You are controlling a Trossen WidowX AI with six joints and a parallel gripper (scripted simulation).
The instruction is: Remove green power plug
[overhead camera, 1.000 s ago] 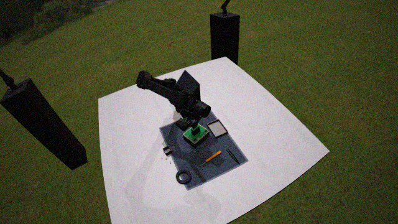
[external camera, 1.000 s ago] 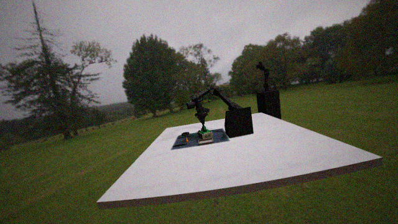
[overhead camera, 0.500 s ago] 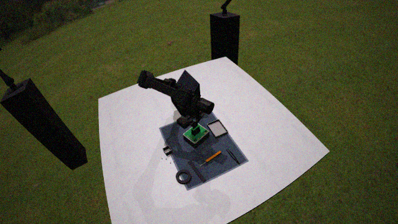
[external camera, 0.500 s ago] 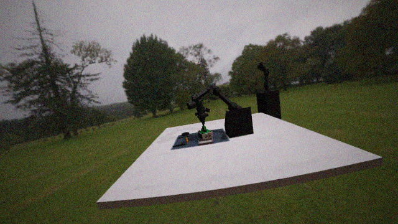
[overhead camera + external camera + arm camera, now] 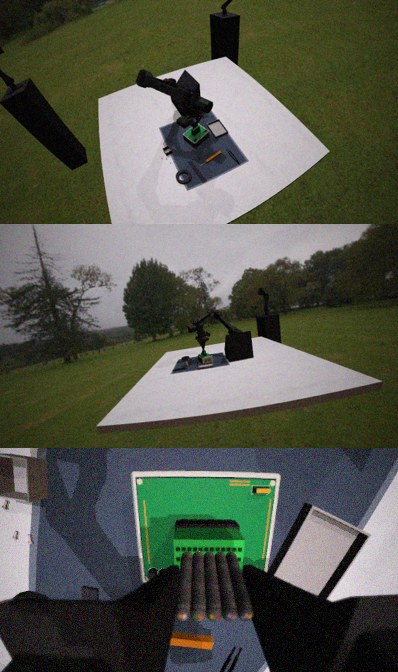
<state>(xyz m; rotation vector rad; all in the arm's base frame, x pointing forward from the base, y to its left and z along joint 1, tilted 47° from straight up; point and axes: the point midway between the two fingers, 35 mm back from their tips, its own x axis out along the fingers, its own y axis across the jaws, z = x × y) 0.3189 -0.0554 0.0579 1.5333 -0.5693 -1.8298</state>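
The green power plug lies 30 mm below my gripper tip. From my gripper tip the other things lie so: grey tray: 140 mm to the left, 120 mm below, 20 mm ahead; then dark bar: 190 mm ahead, 120 mm to the right, 120 mm below; then dark blue mat: 120 mm below, 50 mm ahead, 10 mm to the right.
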